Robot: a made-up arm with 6 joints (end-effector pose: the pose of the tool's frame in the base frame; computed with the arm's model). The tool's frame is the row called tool. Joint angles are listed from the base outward.
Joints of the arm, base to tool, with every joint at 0 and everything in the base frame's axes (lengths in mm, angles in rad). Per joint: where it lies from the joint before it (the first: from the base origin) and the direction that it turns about. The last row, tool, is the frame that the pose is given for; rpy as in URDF.
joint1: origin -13.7 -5.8 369.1 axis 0 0 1
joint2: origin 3.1 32.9 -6.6 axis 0 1 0
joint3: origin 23.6 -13 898.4 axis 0 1 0
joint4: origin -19.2 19.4 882.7 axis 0 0 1
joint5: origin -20.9 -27.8 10 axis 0 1 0
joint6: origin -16.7 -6.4 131.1 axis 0 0 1
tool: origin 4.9 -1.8 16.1 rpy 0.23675 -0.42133 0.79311
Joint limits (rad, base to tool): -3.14..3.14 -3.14..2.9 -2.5..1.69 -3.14..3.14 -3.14..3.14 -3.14..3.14
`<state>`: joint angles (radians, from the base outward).
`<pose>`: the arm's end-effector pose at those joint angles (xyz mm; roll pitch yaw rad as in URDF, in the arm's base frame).
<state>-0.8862 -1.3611 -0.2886 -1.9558 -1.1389 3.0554</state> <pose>-997.1 1519.7 511.5 -0.8433 0.2668 0.1623</pose>
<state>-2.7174 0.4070 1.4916 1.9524 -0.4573 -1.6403</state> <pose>-1238.3 -513.2 798.6 2.0597 0.7443 -1.7861</pose>
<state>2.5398 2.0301 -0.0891 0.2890 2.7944 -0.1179</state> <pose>-1254.2 827.0 -359.3 -2.0486 -1.0209 -1.4602</pose>
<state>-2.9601 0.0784 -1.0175 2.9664 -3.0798 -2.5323</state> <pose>497.8 14.0 1692.0 2.3374 0.2232 -1.7625</pose>
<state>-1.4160 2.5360 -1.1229 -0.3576 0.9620 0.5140</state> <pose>189.9 -1470.0 -290.4 2.4454 0.8252 -0.0773</pose>
